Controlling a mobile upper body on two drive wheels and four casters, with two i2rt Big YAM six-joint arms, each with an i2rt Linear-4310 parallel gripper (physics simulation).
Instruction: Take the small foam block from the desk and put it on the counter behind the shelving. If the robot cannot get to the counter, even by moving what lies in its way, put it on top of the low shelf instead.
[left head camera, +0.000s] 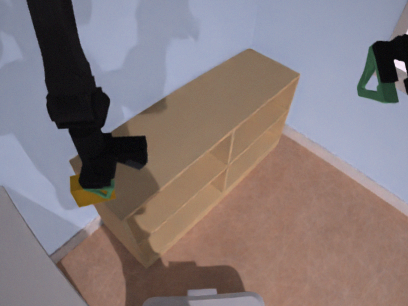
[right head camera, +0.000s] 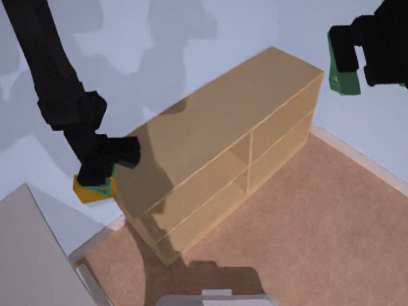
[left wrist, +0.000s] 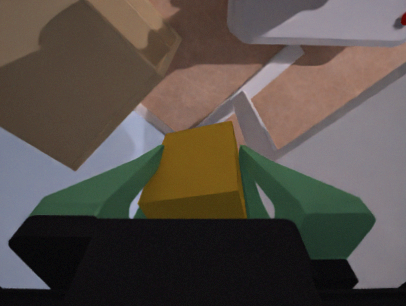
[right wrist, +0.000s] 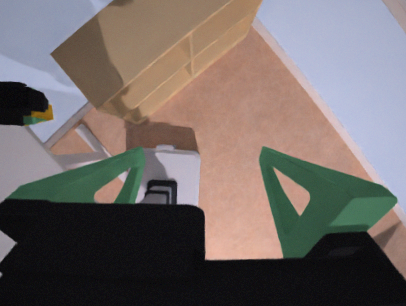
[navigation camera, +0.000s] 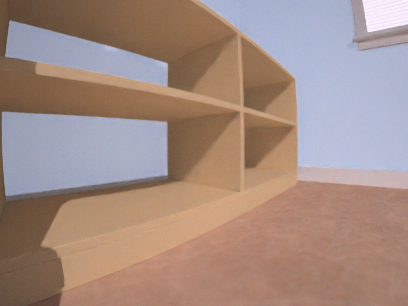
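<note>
The small foam block, orange-yellow, is between the green fingers of my left gripper, which is shut on it. In both head views it shows at the near left end of the low wooden shelf; in the left wrist view it appears beyond the shelf top's corner. Its height over the shelf top is hard to tell. My right gripper is open and empty, off to the right of the shelf in the head views. The counter cannot be made out.
A grey-white surface, perhaps the desk, lies at the lower left in the head views. White bars show beside it near the floor. Blue walls meet behind the shelf. The robot's base is near the shelf's front.
</note>
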